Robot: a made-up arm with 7 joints.
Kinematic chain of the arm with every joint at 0, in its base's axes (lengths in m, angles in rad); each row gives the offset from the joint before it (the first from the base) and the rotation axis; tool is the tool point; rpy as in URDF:
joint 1: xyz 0 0 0.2 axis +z
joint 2: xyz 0 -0.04 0.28 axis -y
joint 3: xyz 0 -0.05 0.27 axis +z
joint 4: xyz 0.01 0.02 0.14 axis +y
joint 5: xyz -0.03 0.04 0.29 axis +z
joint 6: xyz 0 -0.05 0.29 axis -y
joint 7: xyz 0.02 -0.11 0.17 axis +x
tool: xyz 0 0 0 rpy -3.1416 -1.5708 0
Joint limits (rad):
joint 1: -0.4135..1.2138
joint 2: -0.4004..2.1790
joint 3: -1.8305..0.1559
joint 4: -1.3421..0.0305
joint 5: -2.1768..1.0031
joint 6: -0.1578..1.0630
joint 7: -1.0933..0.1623
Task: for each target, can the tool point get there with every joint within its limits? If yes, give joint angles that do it. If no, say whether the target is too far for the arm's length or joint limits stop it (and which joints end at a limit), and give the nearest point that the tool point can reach.
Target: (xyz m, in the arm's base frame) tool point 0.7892 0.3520 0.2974
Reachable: no: joint limits stop it (at a limit: joint 1, joint 2, joint 3, joint 4, joint 6) | nearest point 0.6426 0.3080 0.6777 | short by 0.410 m
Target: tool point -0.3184 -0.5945 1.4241
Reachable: yes | joints 1.0759 0.4310 -0.4261 -0.0933 -0.9623 0.2688 -0.7500
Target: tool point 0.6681 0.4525 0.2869
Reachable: no: joint limits stop it (at a limit: joint 2, joint 3, joint 4, joint 6) | nearest point 0.5835 0.3952 0.6744 | short by 0.401 m
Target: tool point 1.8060 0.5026 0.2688
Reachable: no: too far | nearest point 0.7271 0.2820 0.7530 | short by 1.203 m
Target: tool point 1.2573 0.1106 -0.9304
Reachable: no: too far | nearest point 0.2779 -0.0915 -0.3875 | short by 1.138 m
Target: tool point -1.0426 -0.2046 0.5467
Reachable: yes | joints 0.2974 0.9675 -0.3239 -0.6265 -1.1433 0.2618 -0.5240
